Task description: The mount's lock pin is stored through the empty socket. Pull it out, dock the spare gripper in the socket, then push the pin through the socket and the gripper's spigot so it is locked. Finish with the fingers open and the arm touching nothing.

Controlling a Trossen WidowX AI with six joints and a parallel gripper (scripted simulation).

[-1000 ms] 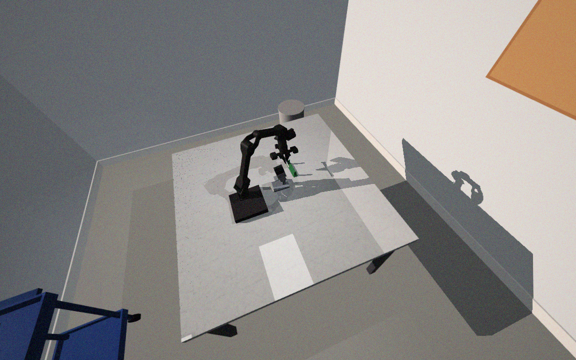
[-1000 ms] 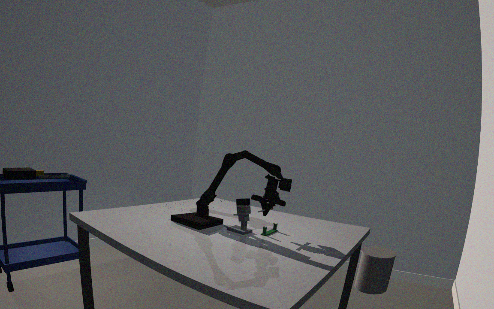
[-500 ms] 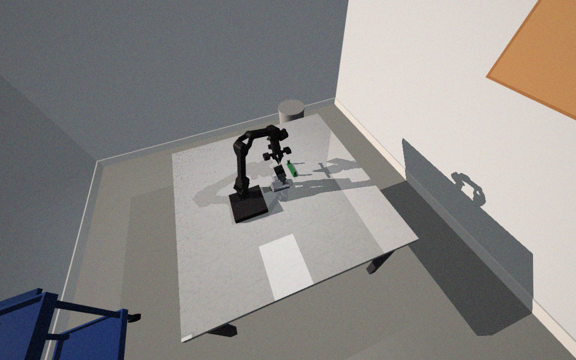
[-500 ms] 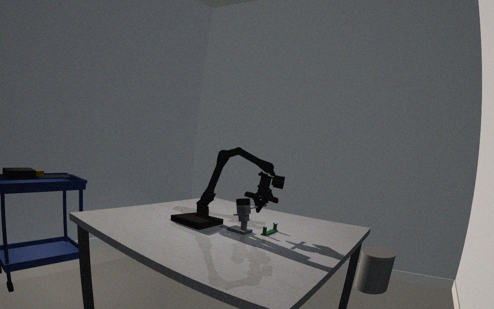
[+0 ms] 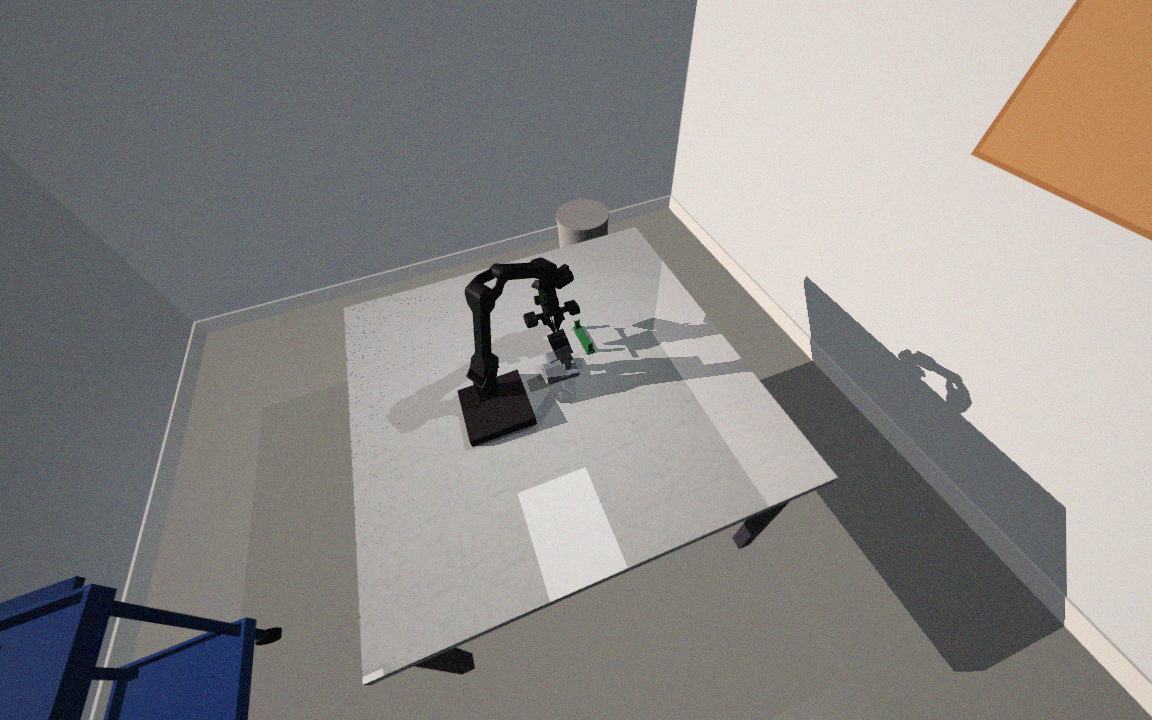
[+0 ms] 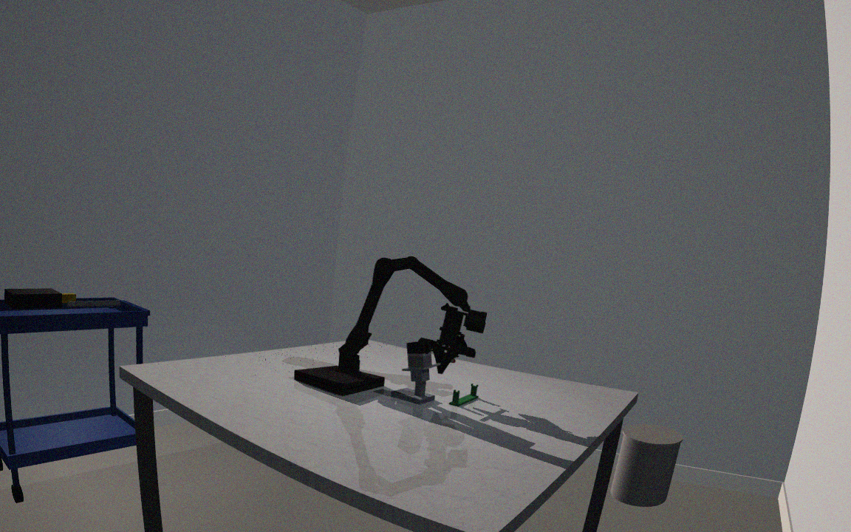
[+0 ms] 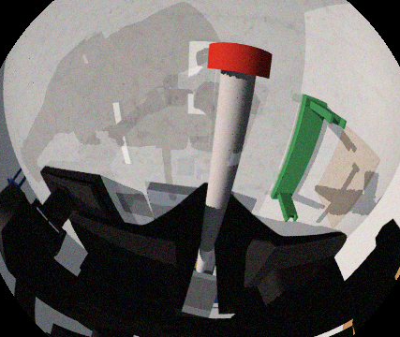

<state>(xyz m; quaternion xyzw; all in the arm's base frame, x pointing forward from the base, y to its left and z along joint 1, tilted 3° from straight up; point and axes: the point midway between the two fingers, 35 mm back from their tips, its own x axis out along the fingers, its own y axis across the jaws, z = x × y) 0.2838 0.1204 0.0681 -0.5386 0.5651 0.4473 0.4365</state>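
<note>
Now: gripper tip 2 cm past the mount, 11 cm to the left of it and 2 cm above it. Round my gripper tip: spare gripper 1 cm behind, 11 cm to the right, 6 cm above; then green rack 10 cm ahead, 5 cm below.
</note>
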